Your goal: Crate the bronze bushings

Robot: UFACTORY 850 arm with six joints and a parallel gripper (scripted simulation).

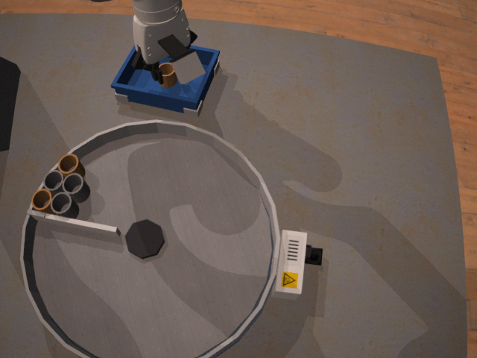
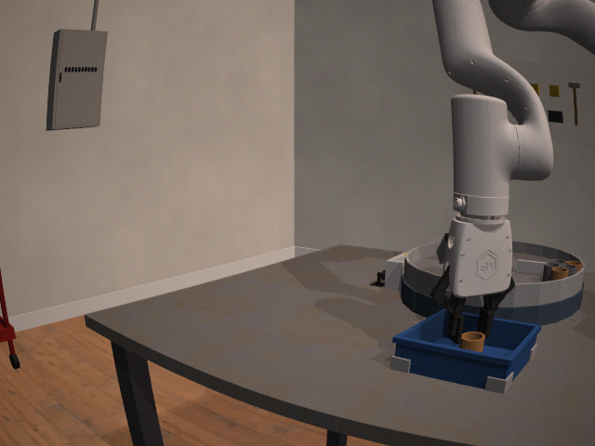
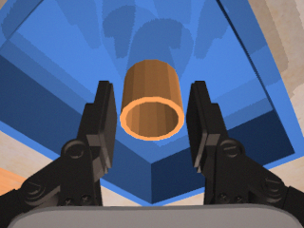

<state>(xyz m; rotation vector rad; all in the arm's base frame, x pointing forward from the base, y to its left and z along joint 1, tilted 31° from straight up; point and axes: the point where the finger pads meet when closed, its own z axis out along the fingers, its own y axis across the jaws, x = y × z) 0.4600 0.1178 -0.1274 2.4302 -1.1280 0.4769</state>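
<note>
The blue crate is 30 mm below my hand, 10 mm to the left of it and 10 mm behind it. Also, from my hand: turning table (360 mm to the right).
</note>
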